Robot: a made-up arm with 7 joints. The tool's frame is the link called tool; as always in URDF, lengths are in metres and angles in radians. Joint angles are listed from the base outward.
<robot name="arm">
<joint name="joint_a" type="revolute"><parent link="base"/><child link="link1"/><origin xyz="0 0 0.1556"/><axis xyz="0 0 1"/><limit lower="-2.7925" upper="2.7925"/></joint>
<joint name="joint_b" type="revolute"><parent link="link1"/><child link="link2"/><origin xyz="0 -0.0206 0.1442"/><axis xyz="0 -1 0"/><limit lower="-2.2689" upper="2.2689"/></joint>
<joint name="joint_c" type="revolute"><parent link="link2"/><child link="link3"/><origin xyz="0 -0.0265 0.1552"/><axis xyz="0 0 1"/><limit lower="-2.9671" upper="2.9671"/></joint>
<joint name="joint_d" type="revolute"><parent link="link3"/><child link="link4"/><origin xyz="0.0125 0.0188 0.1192"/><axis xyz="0 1 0"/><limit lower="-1.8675" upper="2.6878"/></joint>
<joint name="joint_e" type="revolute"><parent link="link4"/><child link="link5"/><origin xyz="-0.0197 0.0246 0.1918"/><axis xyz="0 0 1"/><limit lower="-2.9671" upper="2.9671"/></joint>
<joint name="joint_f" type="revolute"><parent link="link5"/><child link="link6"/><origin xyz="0 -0.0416 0.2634"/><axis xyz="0 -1 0"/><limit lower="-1.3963" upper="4.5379"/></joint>
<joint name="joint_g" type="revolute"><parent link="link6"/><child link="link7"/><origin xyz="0.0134 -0.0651 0.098"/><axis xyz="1 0 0"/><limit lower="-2.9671" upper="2.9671"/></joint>
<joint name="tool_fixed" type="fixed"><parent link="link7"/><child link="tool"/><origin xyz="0 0 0" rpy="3.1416 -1.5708 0"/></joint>
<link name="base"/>
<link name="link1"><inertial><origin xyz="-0.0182 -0.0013 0.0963"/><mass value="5.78"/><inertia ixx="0.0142" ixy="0" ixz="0" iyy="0.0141" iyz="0.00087" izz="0.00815"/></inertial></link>
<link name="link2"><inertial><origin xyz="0.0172 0.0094 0.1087"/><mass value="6.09"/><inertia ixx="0.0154" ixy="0" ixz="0" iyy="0.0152" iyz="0.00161" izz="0.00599"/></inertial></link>
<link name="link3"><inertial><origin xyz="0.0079 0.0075 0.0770"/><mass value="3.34"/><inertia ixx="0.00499" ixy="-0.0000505" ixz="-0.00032" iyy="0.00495" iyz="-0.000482" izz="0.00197"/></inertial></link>
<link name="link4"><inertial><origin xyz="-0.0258 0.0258 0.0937"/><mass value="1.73"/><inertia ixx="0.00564" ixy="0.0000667" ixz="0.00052" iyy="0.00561" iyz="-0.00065" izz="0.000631"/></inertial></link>
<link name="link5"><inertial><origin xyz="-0.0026 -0.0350 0.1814"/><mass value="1.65"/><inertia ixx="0.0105" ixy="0" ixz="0" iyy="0.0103" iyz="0.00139" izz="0.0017"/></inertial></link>
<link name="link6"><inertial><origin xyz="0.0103 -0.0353 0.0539"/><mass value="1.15"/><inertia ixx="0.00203" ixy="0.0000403" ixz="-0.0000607" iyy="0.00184" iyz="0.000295" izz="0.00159"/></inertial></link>
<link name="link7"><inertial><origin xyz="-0.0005 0.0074 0.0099"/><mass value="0.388"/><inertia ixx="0.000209" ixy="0" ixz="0" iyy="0.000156" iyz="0" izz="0.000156"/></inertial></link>
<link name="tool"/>
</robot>
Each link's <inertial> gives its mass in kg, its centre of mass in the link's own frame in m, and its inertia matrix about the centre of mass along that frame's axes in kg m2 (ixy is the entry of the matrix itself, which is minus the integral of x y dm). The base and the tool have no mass. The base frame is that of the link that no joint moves.
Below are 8 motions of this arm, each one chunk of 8 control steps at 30 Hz.
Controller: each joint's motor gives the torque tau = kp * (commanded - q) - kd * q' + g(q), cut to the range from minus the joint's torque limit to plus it. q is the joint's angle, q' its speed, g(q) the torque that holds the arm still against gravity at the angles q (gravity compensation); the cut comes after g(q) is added. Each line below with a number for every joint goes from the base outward.
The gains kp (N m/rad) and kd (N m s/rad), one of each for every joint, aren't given. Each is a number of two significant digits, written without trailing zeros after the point. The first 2 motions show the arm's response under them.
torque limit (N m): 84 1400 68 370 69 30 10
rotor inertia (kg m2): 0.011 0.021 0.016 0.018 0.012 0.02 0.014
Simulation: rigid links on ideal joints. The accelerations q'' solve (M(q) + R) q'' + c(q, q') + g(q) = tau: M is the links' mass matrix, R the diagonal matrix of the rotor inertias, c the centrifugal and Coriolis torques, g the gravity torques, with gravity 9.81 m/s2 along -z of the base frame. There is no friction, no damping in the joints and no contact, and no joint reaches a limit. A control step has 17 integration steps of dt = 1/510 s. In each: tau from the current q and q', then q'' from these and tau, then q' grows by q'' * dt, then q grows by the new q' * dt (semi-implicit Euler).
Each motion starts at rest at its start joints. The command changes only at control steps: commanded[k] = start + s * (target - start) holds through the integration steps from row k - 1 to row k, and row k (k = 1, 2, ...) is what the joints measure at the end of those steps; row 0 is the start. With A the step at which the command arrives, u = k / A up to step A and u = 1 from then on. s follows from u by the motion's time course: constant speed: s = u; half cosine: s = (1 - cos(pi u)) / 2; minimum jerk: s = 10 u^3 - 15 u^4 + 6 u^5; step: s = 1 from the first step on.
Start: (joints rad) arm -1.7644 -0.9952 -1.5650 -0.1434 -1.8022 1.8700 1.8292
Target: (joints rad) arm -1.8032 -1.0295 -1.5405 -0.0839 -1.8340 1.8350 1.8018
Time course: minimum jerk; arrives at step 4
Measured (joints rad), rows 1 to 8:
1: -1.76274 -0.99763 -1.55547 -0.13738 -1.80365 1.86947 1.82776
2: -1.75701 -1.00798 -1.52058 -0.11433 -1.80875 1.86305 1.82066
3: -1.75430 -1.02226 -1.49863 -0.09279 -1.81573 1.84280 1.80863
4: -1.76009 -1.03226 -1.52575 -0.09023 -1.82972 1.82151 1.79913
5: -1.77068 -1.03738 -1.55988 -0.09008 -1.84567 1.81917 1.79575
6: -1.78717 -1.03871 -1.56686 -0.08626 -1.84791 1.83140 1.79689
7: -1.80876 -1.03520 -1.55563 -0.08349 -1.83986 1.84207 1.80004
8: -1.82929 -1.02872 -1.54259 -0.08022 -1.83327 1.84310 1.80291
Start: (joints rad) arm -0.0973 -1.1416 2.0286 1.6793 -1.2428 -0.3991 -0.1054
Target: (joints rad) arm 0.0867 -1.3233 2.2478 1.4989 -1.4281 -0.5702 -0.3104
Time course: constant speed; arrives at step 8
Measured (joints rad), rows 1 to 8:
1: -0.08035 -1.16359 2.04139 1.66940 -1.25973 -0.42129 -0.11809
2: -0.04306 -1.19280 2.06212 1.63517 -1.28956 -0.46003 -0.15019
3: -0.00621 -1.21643 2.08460 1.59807 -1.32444 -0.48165 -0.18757
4: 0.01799 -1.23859 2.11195 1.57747 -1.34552 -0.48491 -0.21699
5: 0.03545 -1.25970 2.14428 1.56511 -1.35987 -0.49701 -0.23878
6: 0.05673 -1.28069 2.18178 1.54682 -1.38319 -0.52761 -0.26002
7: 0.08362 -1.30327 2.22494 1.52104 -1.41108 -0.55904 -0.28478
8: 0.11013 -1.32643 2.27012 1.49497 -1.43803 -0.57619 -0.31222
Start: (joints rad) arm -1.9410 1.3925 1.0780 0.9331 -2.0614 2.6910 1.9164
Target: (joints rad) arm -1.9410 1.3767 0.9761 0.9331 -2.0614 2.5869 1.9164
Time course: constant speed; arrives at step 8
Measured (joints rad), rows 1 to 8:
1: -1.94100 1.39150 1.07757 0.93235 -2.06220 2.68425 1.91630
2: -1.94071 1.39019 1.07291 0.93183 -2.06265 2.66751 1.91613
3: -1.94036 1.38856 1.06259 0.93165 -2.06331 2.64764 1.91605
4: -1.94031 1.38636 1.04707 0.93174 -2.06319 2.63158 1.91609
5: -1.94068 1.38372 1.02715 0.93211 -2.06228 2.62065 1.91622
6: -1.94126 1.38083 1.00439 0.93271 -2.06150 2.61150 1.91637
7: -1.94185 1.37788 0.98104 0.93348 -2.06098 2.60053 1.91648
8: -1.94233 1.37506 0.95928 0.93419 -2.06069 2.58706 1.91655

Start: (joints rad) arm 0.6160 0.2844 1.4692 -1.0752 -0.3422 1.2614 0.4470
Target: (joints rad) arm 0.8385 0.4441 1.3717 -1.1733 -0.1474 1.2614 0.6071
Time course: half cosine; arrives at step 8
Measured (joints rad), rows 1 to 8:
1: 0.62298 0.29063 1.46605 -1.07520 -0.32993 1.26112 0.44935
2: 0.64296 0.30942 1.45779 -1.07924 -0.29551 1.25692 0.46105
3: 0.67465 0.33756 1.44363 -1.09217 -0.25449 1.24780 0.48765
4: 0.71755 0.36956 1.41917 -1.11359 -0.21915 1.24108 0.52555
5: 0.76718 0.40121 1.38558 -1.14029 -0.19031 1.24356 0.56448
6: 0.81463 0.42806 1.35112 -1.16748 -0.17281 1.25508 0.59506
7: 0.85140 0.44560 1.32480 -1.18967 -0.16839 1.27056 0.61261
8: 0.87030 0.45073 1.31504 -1.20177 -0.17465 1.28394 0.61661

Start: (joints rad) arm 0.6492 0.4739 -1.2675 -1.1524 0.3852 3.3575 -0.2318
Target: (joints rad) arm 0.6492 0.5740 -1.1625 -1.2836 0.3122 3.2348 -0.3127
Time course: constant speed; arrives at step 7
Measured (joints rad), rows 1 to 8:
1: 0.65824 0.48593 -1.28645 -1.16223 0.38956 3.36046 -0.23732
2: 0.66100 0.49999 -1.29345 -1.18148 0.37434 3.35599 -0.25101
3: 0.64878 0.51446 -1.27534 -1.20511 0.35900 3.33189 -0.26781
4: 0.63019 0.53154 -1.24357 -1.23014 0.34279 3.29579 -0.28253
5: 0.61717 0.54875 -1.20944 -1.25600 0.32303 3.25972 -0.29384
6: 0.61530 0.56475 -1.18005 -1.27972 0.30756 3.22978 -0.30353
7: 0.62383 0.57928 -1.15716 -1.29770 0.29814 3.20954 -0.31374
8: 0.63058 0.58053 -1.12291 -1.30222 0.28889 3.19703 -0.31956

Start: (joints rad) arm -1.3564 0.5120 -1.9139 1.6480 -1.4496 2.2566 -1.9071
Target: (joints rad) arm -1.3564 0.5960 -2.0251 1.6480 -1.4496 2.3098 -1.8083
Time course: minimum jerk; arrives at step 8
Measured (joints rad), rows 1 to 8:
1: -1.35592 0.51337 -1.91346 1.64757 -1.44979 2.25719 -1.90633
2: -1.35331 0.52094 -1.91145 1.64570 -1.45091 2.26075 -1.90101
3: -1.34796 0.53586 -1.90977 1.64382 -1.45325 2.26908 -1.88610
4: -1.33994 0.55489 -1.91390 1.64379 -1.45609 2.28147 -1.86098
5: -1.33029 0.57363 -1.92873 1.64602 -1.45805 2.29437 -1.83188
6: -1.32195 0.58793 -1.95513 1.65010 -1.45828 2.30312 -1.80850
7: -1.31882 0.59545 -1.98906 1.65490 -1.45666 2.30521 -1.79794
8: -1.32400 0.59729 -2.02246 1.65816 -1.45368 2.30248 -1.80024

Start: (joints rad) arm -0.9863 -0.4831 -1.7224 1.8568 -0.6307 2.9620 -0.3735
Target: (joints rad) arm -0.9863 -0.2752 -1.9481 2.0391 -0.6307 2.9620 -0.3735
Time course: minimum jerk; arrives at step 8
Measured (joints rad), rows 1 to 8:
1: -0.98351 -0.47949 -1.72336 1.85907 -0.63247 2.96073 -0.37350
2: -0.96797 -0.45979 -1.72943 1.87251 -0.63933 2.95388 -0.37344
3: -0.93903 -0.42180 -1.74368 1.90206 -0.64437 2.94275 -0.37310
4: -0.91384 -0.37444 -1.76079 1.94320 -0.64674 2.93630 -0.37240
5: -0.91268 -0.32828 -1.77307 1.98843 -0.64785 2.93782 -0.37206
6: -0.93589 -0.29304 -1.78932 2.03038 -0.64245 2.94345 -0.37321
7: -0.96639 -0.27536 -1.82977 2.05780 -0.62957 2.95372 -0.37579
8: -0.99361 -0.27291 -1.89764 2.06065 -0.61995 2.96967 -0.37783

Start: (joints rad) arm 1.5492 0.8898 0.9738 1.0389 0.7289 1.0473 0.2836
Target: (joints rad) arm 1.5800 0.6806 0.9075 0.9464 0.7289 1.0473 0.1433
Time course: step
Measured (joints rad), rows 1 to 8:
1: 1.55438 0.68771 1.21122 0.90092 0.69637 1.10404 0.21142
2: 1.65748 0.66399 1.12739 0.96586 0.76754 0.98893 0.10679
3: 1.66535 0.68617 0.99217 0.97661 0.80497 0.92418 0.07421
4: 1.58438 0.68009 0.91279 0.93074 0.69084 0.98084 0.11527
5: 1.52491 0.68551 0.80850 0.92577 0.68683 1.07436 0.16410
6: 1.52601 0.67498 0.73580 0.94941 0.72829 1.12617 0.17722
7: 1.55632 0.65991 0.69687 0.97193 0.74683 1.10178 0.16003
8: 1.56892 0.65714 0.68403 0.97425 0.75087 1.04334 0.14041

